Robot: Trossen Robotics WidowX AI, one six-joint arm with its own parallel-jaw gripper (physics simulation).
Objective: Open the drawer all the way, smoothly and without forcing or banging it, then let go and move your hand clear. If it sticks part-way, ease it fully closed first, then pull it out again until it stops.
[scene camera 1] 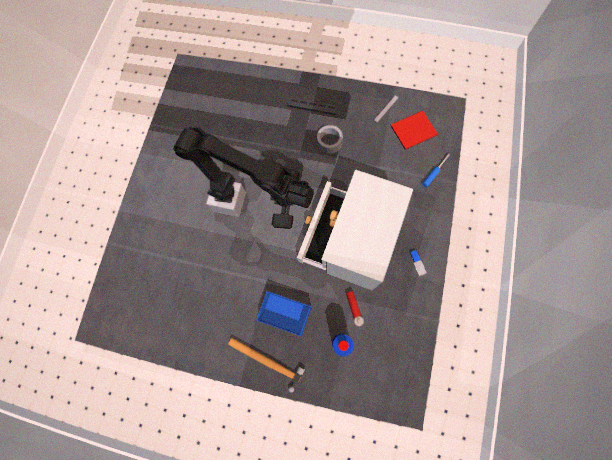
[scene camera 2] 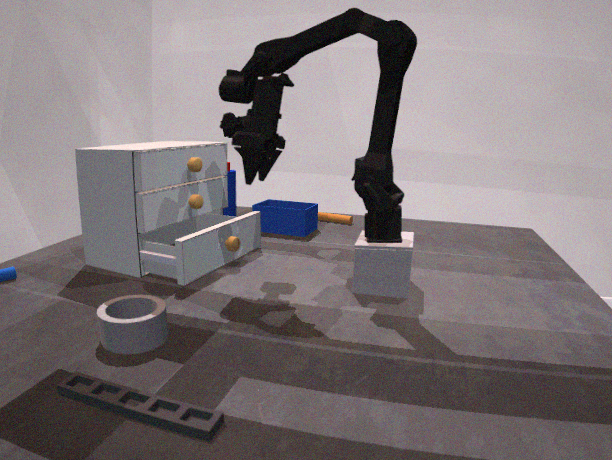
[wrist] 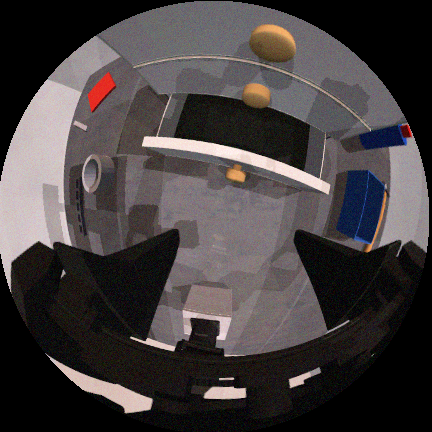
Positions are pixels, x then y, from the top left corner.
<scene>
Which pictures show the blue bin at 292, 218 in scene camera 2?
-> Scene camera 1, scene camera 2 and the wrist view: all of them.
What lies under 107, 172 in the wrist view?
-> A grey ring.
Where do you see a grey ring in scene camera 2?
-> At 131, 324
</scene>
